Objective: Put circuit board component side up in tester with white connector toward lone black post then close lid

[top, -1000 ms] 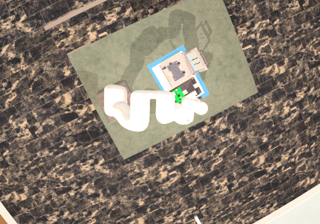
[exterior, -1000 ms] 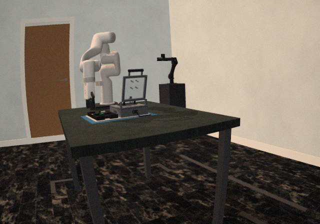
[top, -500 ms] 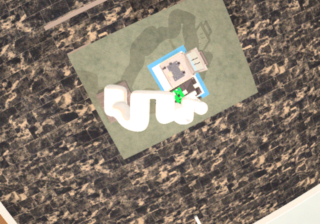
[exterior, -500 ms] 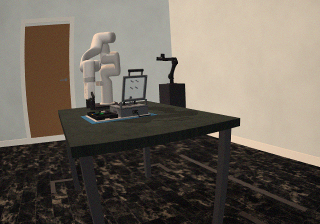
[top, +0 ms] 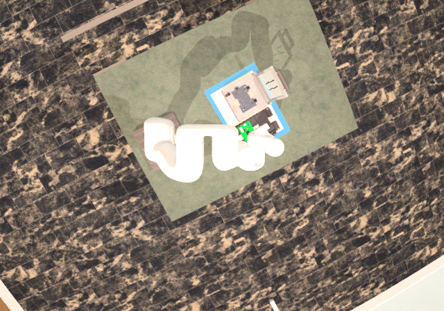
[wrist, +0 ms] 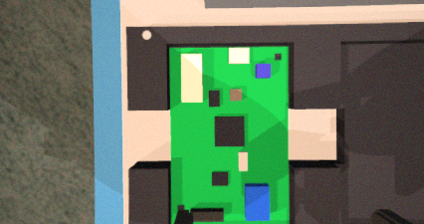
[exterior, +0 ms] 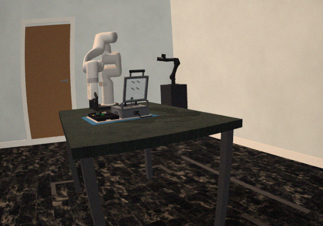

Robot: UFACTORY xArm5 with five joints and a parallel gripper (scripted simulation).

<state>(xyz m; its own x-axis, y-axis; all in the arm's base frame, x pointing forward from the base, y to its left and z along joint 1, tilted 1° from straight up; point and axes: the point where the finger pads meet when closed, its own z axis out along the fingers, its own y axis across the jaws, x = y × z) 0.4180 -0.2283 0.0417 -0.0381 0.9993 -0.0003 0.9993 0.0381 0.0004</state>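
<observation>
Now: the green circuit board 20 mm behind my hand, 40 mm to the left of it and 50 mm below it. Also, from my hand: clear lid 150 mm ahead, 220 mm to the left, 120 mm above; then dark nest 40 mm ahead, 220 mm to the left; then black block 30 mm behind, 270 mm to the left, 20 mm above.
</observation>
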